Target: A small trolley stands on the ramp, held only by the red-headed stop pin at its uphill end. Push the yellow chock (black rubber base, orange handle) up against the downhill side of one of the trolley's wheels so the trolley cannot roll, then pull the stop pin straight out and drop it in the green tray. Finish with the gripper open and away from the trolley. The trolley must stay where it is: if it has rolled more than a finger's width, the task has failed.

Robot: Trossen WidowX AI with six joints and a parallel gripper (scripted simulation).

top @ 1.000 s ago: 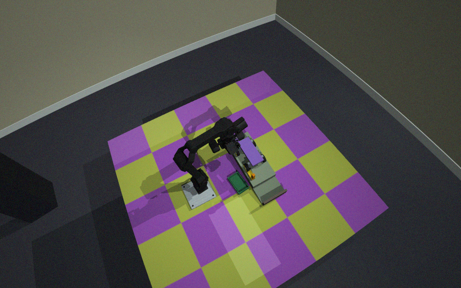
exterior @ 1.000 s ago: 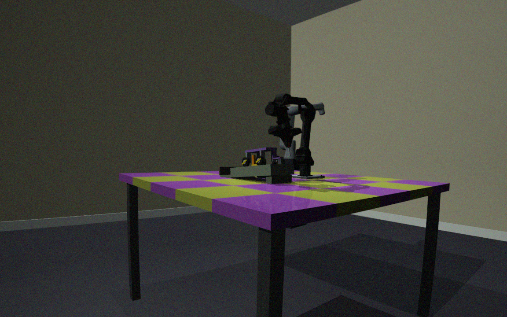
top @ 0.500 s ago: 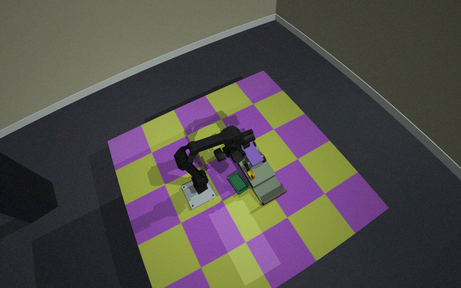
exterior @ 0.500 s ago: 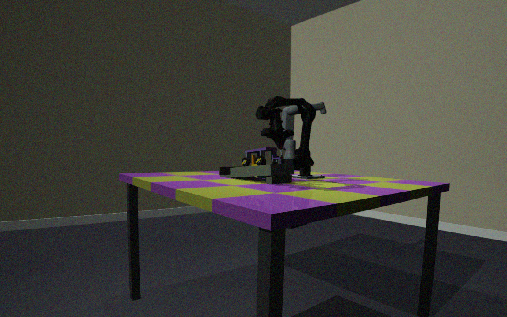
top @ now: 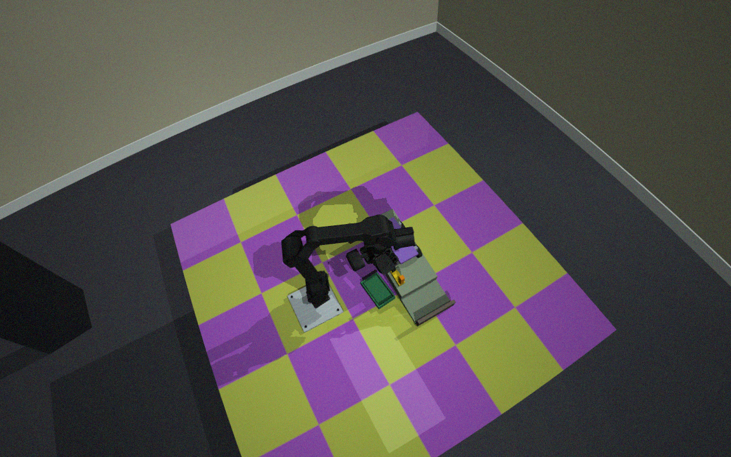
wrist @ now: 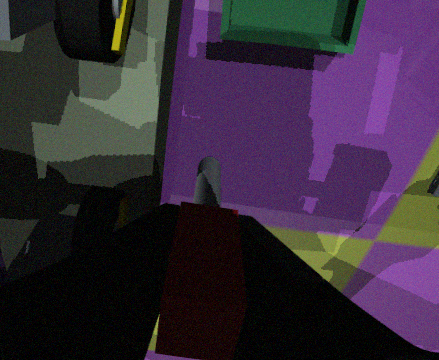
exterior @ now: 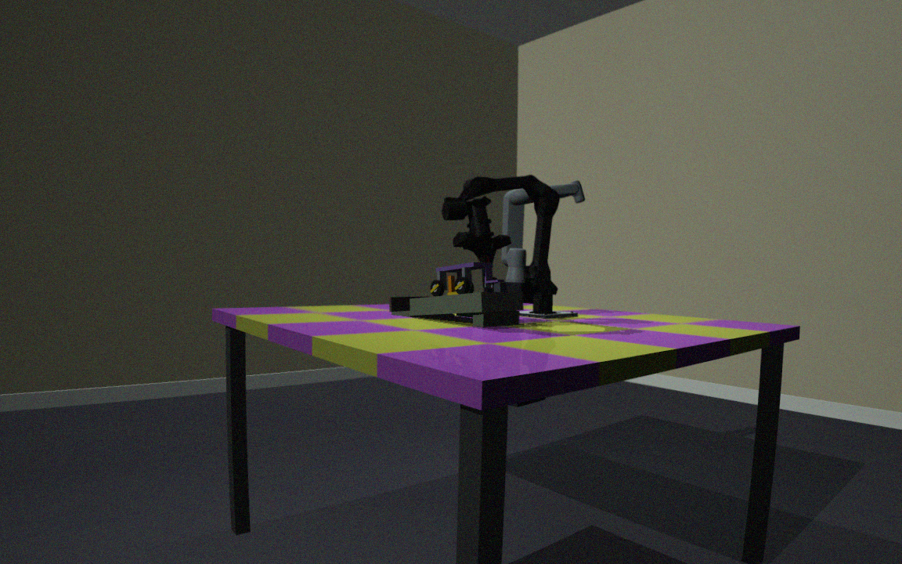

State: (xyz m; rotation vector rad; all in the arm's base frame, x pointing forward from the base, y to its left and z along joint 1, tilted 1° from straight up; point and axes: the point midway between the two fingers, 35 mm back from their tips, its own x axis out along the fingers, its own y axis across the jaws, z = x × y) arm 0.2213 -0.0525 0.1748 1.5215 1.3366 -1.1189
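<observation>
My gripper tip is 40 mm past the green tray, 60 mm to the left of it and 160 mm above it. Also, from my gripper tip: red-headed stop pin: right at my gripper tip; purple trolley: 100 mm ahead, 40 mm below; yellow chock: 40 mm ahead, 90 mm to the right, 70 mm below.
</observation>
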